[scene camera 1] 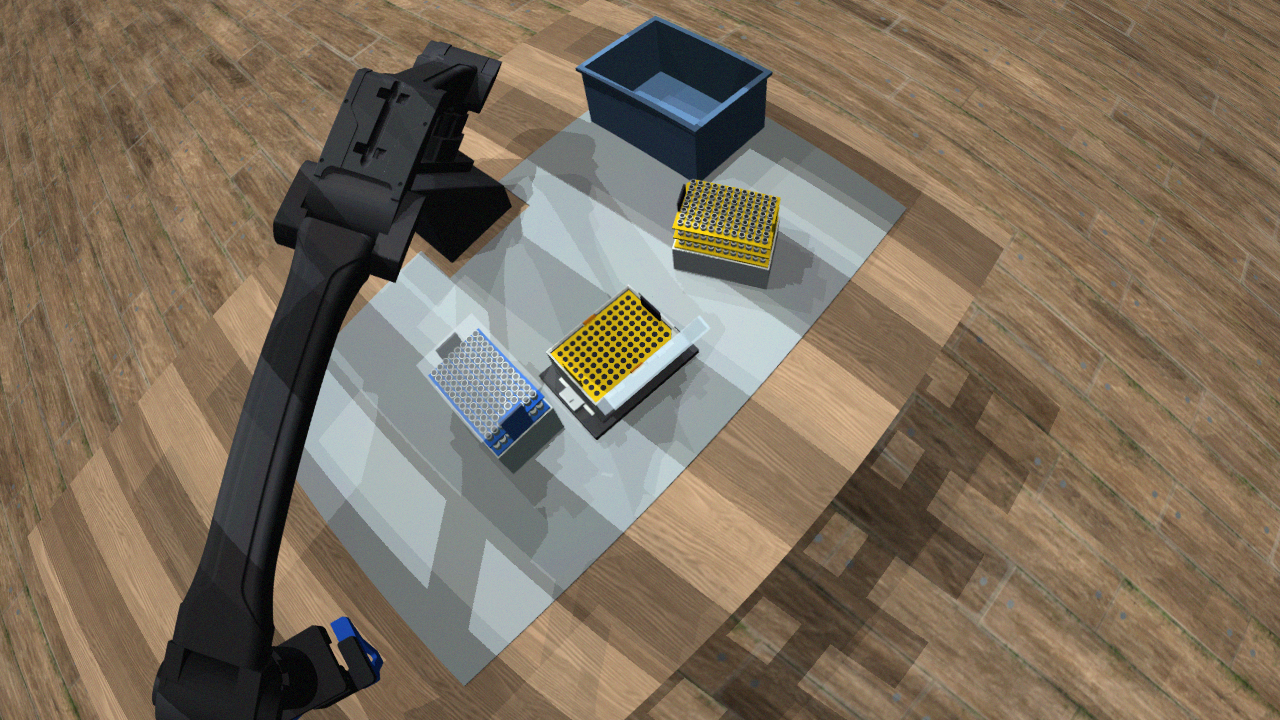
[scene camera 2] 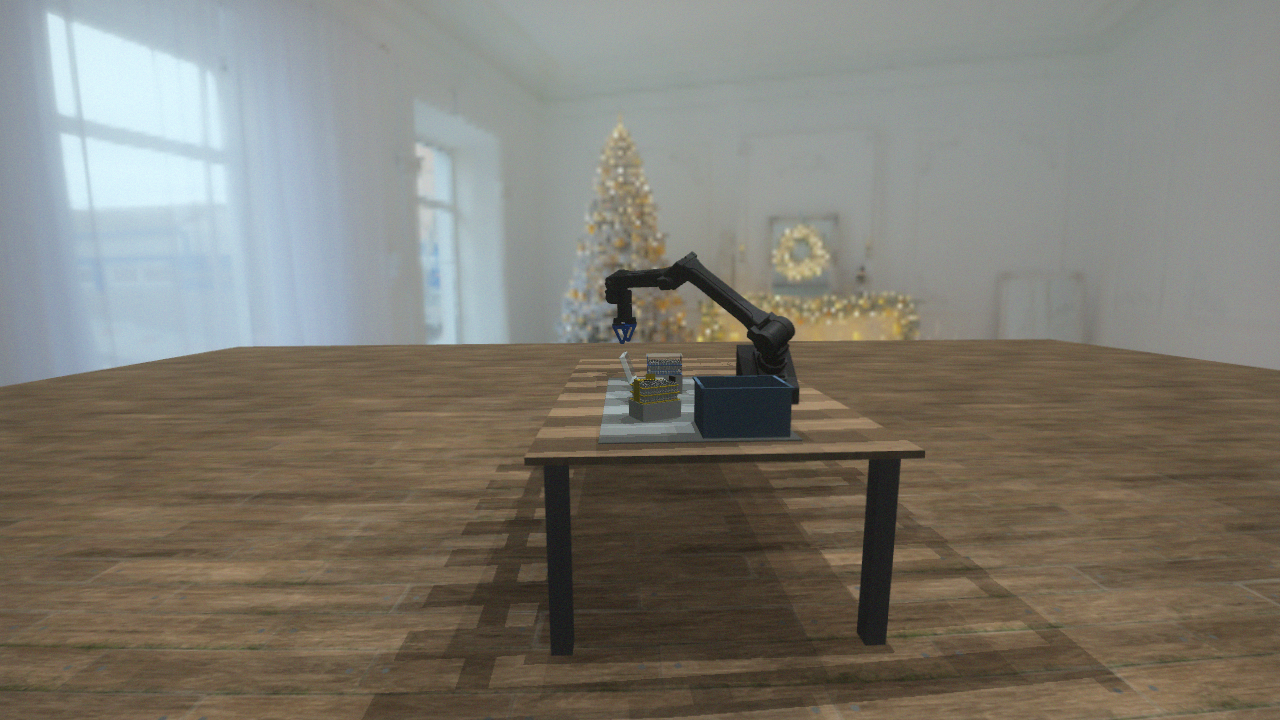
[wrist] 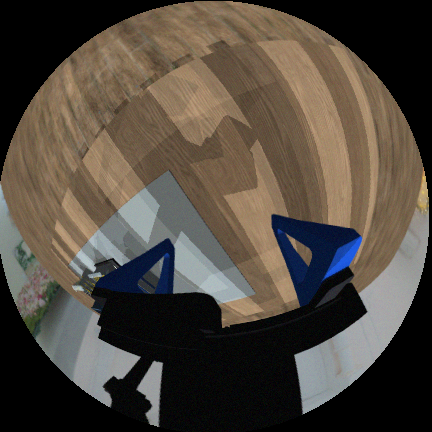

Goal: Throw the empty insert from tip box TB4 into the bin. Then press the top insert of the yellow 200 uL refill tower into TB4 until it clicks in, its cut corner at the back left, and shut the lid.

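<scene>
TB4 (scene camera 1: 617, 344) stands mid-mat on a dark base. A yellow insert with dark, empty holes sits in it, and its clear lid (scene camera 1: 651, 368) (scene camera 2: 626, 365) stands open along the right side. The yellow refill tower (scene camera 1: 726, 219) (scene camera 2: 655, 398), stacked inserts filled with tips on a grey base, stands behind and to the right of TB4. The blue bin (scene camera 1: 673, 85) (scene camera 2: 742, 407) stands at the far end of the mat, with no insert showing inside. My gripper (scene camera 2: 624, 338) (wrist: 219, 232) is open and empty, high above the table near the mat's other end; scene camera 1 shows its blue fingers partly hidden.
A blue tip box (scene camera 1: 487, 385) (scene camera 2: 664, 365) with a clear cover stands close to the left of TB4. The grey mat (scene camera 1: 501, 573) (wrist: 200, 250) lies on the wooden table (scene camera 1: 742, 537). The arm (scene camera 1: 277, 402) stretches along the left side of the mat.
</scene>
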